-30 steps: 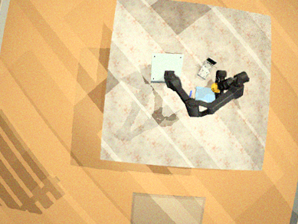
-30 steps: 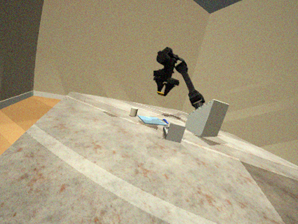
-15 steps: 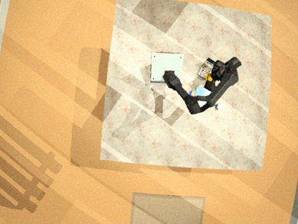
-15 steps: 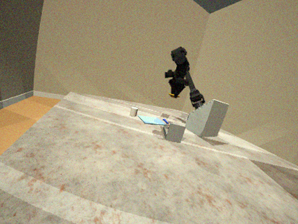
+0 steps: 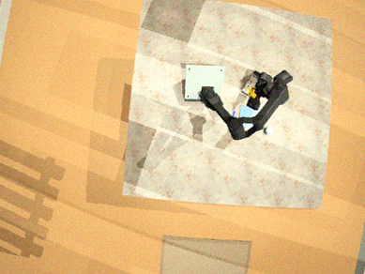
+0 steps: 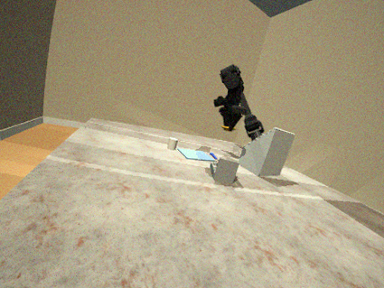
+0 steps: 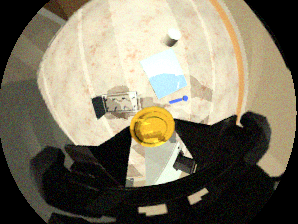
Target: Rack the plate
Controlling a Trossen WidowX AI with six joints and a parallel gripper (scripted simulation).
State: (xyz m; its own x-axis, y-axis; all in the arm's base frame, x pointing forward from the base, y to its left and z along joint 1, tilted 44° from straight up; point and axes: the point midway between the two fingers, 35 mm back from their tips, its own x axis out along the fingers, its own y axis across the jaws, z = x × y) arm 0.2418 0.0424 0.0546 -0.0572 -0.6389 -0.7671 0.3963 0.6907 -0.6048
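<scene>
My gripper tip is 50 mm short of the grey dish rack, 90 mm to the right of it and 140 mm above it. Round my gripper tip: blue utensil (60 mm behind, 120 mm to the right, 160 mm below); light blue mat (50 mm ahead, 110 mm to the right, 160 mm below); yellow plate (10 mm above).
</scene>
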